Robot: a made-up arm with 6 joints. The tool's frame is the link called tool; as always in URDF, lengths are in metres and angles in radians. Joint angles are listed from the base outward. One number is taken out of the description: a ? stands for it. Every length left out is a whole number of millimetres.
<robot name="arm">
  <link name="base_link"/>
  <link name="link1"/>
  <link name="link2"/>
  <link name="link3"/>
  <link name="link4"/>
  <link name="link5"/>
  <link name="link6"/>
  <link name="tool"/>
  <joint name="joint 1" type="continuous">
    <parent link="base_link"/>
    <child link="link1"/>
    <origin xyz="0 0 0.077" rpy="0 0 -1.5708"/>
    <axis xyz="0 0 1"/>
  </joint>
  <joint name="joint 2" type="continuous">
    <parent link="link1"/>
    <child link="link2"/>
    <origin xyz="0 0 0" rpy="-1.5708 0 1.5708"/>
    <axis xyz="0 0 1"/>
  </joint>
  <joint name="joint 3" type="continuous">
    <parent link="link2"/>
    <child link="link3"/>
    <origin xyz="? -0.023 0" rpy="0 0 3.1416"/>
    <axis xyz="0 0 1"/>
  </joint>
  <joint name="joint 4" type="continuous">
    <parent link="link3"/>
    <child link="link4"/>
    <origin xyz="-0.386 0.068 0" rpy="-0.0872 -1.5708 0"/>
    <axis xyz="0 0 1"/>
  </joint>
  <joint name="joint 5" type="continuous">
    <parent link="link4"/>
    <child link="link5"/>
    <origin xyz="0 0 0" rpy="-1.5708 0 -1.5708"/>
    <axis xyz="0 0 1"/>
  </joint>
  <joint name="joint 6" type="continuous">
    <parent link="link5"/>
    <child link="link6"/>
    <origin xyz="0 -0.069 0" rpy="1.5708 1.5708 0"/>
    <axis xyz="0 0 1"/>
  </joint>
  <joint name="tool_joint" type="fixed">
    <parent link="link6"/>
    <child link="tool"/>
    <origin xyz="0 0 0" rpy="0 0 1.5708"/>
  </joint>
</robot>
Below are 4 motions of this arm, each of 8 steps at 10 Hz.
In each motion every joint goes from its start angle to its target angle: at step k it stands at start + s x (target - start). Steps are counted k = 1, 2, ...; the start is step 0. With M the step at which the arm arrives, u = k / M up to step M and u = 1 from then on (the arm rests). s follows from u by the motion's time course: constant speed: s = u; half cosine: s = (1 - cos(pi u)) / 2; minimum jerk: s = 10 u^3 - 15 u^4 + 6 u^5.
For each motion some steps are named. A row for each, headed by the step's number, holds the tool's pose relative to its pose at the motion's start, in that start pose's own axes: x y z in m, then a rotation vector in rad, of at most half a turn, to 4 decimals.
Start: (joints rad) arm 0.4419 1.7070 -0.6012 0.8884 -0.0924 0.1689
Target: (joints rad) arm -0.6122 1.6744 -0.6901 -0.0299 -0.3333 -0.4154
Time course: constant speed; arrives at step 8
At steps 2, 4, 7, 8:
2: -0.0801 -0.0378 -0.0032 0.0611 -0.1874 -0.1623
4: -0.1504 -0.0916 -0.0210 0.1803 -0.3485 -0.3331
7: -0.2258 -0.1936 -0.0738 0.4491 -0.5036 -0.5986
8: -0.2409 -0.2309 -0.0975 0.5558 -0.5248 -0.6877

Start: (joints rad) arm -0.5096 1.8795 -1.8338 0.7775 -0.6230 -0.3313
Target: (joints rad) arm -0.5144 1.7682 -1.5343 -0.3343 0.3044 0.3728
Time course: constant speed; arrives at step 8
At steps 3, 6, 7, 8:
3: 0.0412 -0.0001 -0.0200 -0.2213 0.3626 -0.1353
6: 0.0794 -0.0216 -0.0496 -0.2249 0.7544 -0.3387
7: 0.0890 -0.0330 -0.0602 -0.1773 0.8701 -0.4220
8: 0.0963 -0.0459 -0.0706 -0.1075 0.9703 -0.5125

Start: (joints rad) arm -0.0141 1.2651 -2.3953 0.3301 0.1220 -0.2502
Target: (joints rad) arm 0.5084 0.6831 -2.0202 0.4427 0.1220 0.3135
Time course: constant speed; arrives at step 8
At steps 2, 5, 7, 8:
2: -0.0422 0.0119 -0.0211 -0.0679 -0.0474 0.2846
5: -0.1004 0.0069 -0.0597 -0.1745 -0.1012 0.7156
7: -0.1321 -0.0103 -0.0881 -0.2488 -0.1265 1.0048
8: -0.1451 -0.0226 -0.1026 -0.2870 -0.1361 1.1497

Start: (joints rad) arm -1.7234 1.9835 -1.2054 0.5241 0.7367 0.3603
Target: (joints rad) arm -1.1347 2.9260 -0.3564 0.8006 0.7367 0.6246
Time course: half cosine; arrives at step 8
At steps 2, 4, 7, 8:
2: 0.0666 -0.0559 0.0805 0.1676 0.2074 0.0788
4: 0.2416 -0.2413 0.1490 0.6887 0.5750 0.2762
7: 0.3730 -0.4673 -0.0181 1.5456 0.6830 0.5370
8: 0.3762 -0.4789 -0.0409 1.6206 0.6693 0.5580

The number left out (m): -0.17
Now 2 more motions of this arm.
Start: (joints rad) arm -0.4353 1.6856 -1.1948 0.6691 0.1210 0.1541
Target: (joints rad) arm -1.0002 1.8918 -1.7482 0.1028 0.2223 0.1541
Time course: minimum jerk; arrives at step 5
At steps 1, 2, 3, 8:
1: -0.0177 -0.0041 -0.0008 0.0097 -0.0303 -0.0186
2: -0.0961 -0.0271 -0.0123 0.0718 -0.1652 -0.1057
3: -0.2003 -0.0702 -0.0514 0.2112 -0.3470 -0.2333
8: -0.2800 -0.1137 -0.1072 0.3805 -0.4903 -0.3432

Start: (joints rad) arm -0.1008 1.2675 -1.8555 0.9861 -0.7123 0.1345
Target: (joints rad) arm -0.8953 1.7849 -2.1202 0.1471 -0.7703 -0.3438
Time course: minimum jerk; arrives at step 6
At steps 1, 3, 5, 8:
1: -0.0026 -0.0068 0.0044 -0.0177 -0.0131 -0.0658
3: -0.0649 -0.0970 0.0588 -0.1909 -0.1689 -0.9346
5: -0.1820 -0.1771 0.0945 -0.2637 -0.2625 -1.8069
8: -0.1931 -0.1822 0.0959 -0.2654 -0.2653 -1.8732

